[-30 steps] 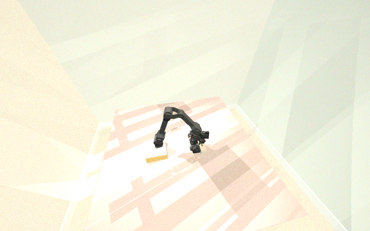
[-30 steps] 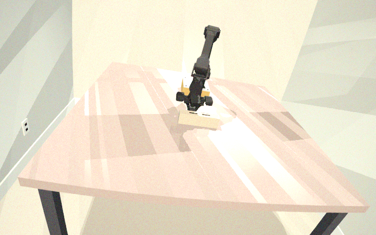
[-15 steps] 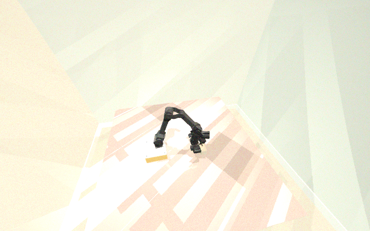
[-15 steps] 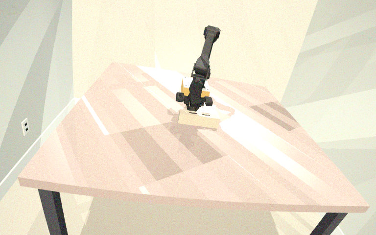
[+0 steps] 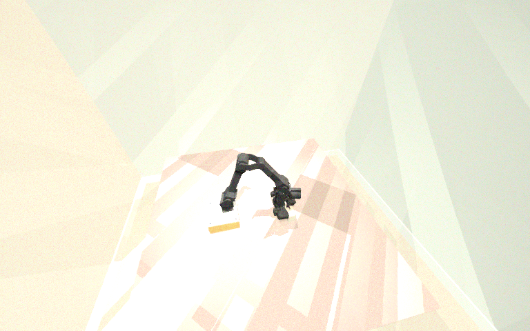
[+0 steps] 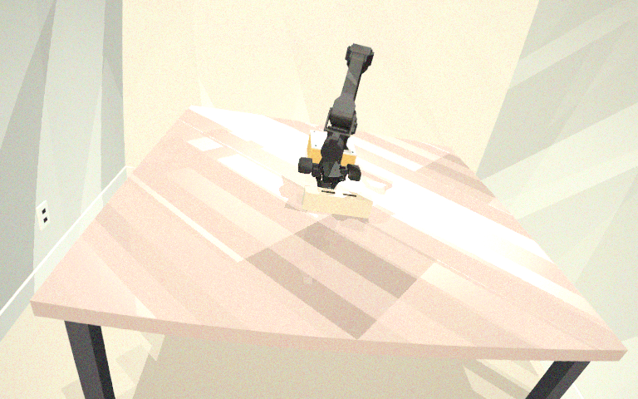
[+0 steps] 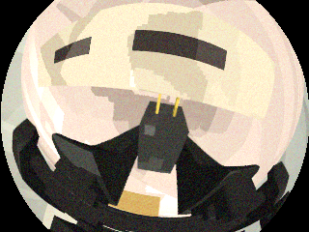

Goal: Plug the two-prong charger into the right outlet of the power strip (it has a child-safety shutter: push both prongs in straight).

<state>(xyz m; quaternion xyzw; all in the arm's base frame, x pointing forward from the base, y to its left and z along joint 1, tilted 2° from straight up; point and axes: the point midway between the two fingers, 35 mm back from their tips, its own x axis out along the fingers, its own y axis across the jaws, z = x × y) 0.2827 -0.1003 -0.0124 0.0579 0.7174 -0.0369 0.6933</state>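
The two-prong charger lies 20 mm ahead of my gripper tip and 10 mm above it.
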